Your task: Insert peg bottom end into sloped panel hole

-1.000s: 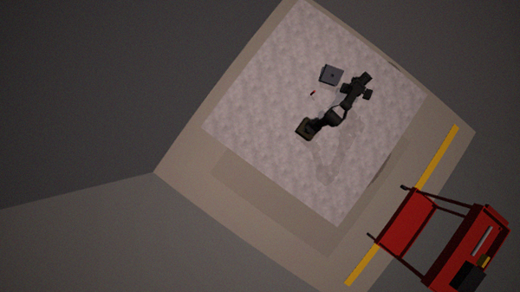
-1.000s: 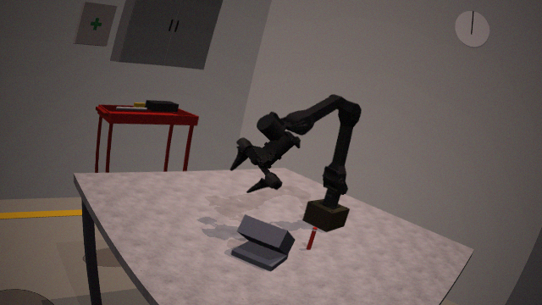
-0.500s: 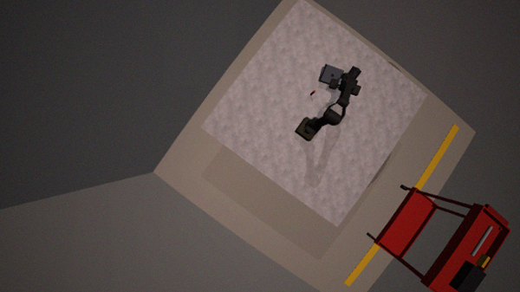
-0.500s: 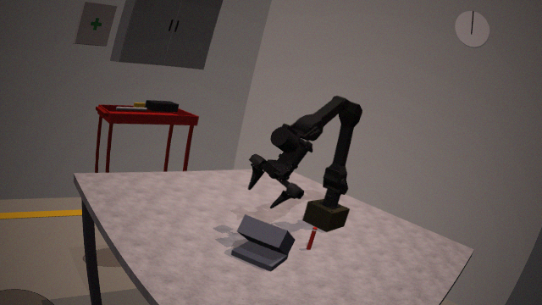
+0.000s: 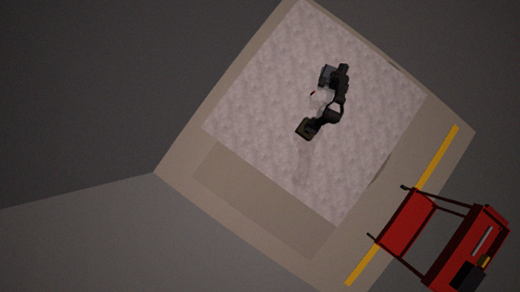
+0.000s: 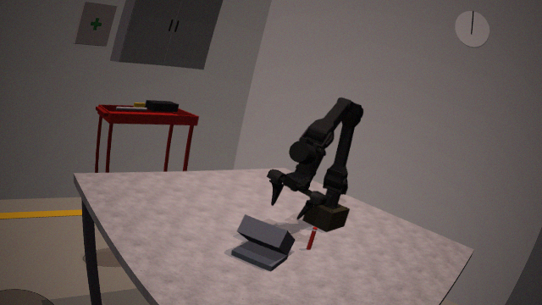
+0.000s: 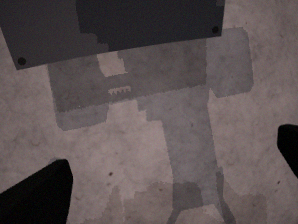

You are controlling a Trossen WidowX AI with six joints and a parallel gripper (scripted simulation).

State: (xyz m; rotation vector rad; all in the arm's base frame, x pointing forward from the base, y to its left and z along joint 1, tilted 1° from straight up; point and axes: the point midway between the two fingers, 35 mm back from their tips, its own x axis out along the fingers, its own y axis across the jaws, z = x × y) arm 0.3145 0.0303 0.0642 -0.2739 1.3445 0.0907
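My gripper tip is now 7 cm past the red peg, 8 cm to the right of it and 6 cm above it. From my gripper tip the other things lie so: sloped panel (11 cm ahead, 4 cm to the left, 4 cm below).
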